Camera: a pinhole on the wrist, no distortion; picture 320 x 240 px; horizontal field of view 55.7 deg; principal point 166.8 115.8 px. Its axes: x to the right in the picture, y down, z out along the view. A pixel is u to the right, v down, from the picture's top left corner.
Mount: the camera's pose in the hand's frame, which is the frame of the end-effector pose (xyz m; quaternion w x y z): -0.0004 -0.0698 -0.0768 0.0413 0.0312 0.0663 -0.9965
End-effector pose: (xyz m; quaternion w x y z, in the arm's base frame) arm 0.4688 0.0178 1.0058 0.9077 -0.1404 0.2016 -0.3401
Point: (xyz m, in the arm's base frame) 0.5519 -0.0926 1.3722
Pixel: 129.7 153.8
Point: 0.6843 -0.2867 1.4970
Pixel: 41.8 202.0
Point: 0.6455 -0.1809 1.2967
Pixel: 14.4 157.6
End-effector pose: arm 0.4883 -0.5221 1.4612 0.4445 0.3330 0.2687 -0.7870
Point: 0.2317 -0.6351 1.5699
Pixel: 83.0 197.8
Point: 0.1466 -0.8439 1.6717
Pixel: 74.0 143.7
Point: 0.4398 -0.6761 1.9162
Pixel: 296.0 39.2
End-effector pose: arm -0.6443 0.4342 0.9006 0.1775 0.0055 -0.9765 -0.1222
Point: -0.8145 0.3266 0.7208
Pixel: 40.6 177.1
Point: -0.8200 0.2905 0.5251
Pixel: 127.3 188.1
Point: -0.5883 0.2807 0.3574
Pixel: 283.4 181.3
